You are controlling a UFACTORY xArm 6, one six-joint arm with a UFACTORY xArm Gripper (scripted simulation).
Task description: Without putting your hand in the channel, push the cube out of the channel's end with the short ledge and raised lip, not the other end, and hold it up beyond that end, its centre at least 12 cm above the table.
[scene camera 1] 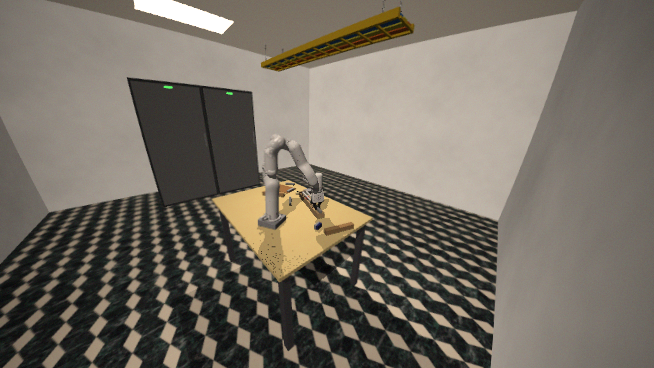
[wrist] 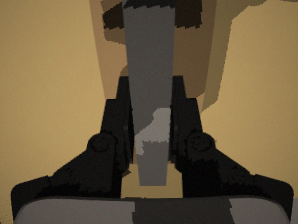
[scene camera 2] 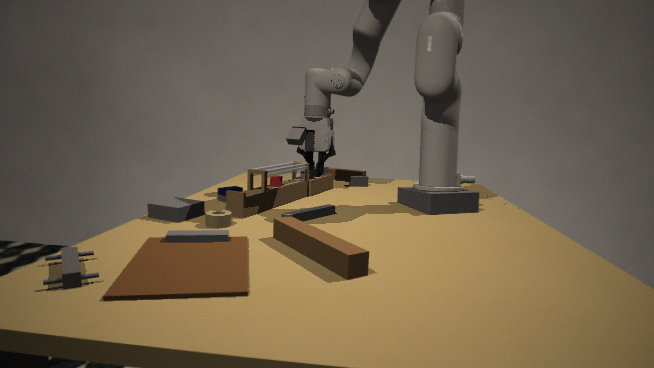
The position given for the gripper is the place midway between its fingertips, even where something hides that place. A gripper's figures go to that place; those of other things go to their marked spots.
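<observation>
Gripper (scene camera 2: 315,175), 1.24 m from the lens. Brown block (scene camera 2: 347,260), 0.58 m from the lens.
</observation>
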